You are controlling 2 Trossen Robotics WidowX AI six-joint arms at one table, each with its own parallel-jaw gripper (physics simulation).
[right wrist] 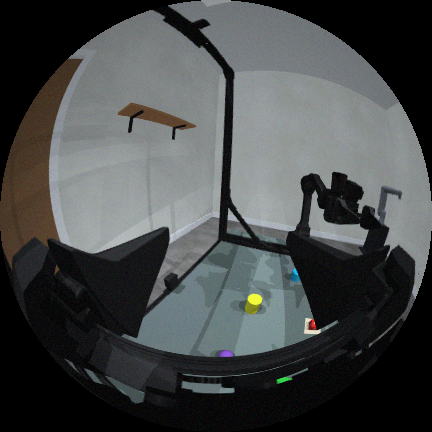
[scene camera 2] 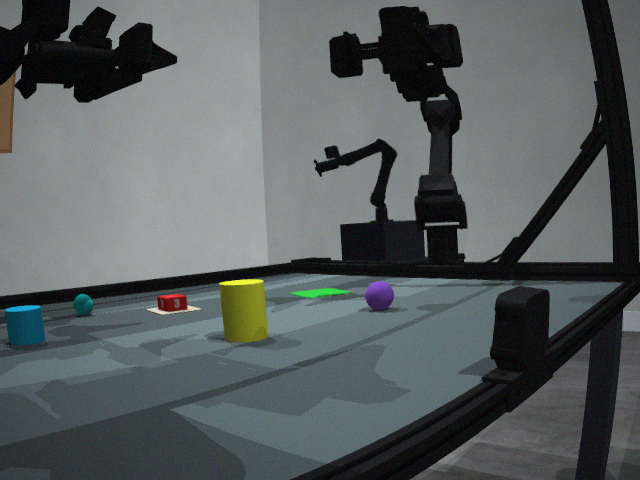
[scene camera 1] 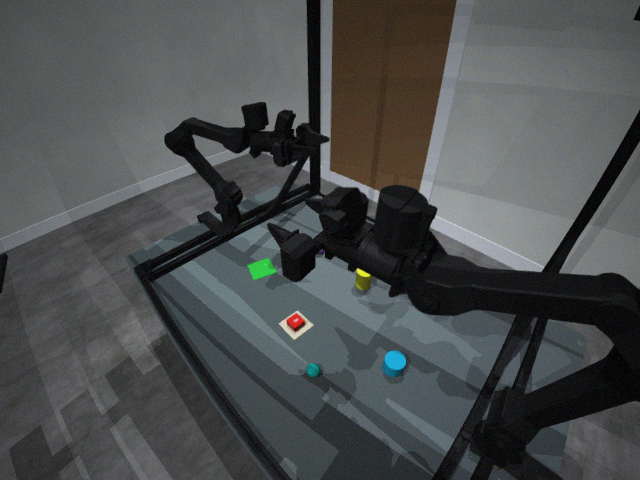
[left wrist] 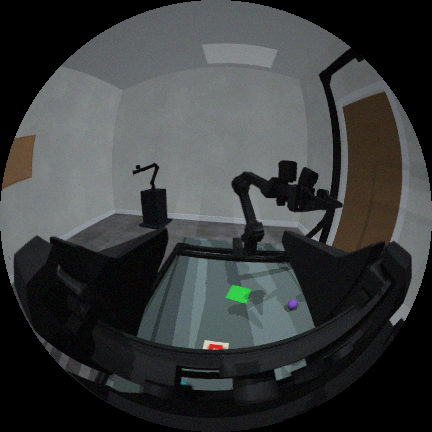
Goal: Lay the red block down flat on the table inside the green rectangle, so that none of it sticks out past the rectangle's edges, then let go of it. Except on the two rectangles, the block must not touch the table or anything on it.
Labels:
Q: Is the right gripper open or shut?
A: Open.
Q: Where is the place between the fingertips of the right gripper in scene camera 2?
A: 379, 30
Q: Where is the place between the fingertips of the right gripper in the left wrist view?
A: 336, 205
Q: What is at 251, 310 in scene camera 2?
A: A yellow cylinder.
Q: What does the left gripper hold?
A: Nothing.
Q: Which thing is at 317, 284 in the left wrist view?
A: The left gripper.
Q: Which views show the left gripper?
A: The right wrist view, scene camera 2, scene camera 1 and the left wrist view: all of them.

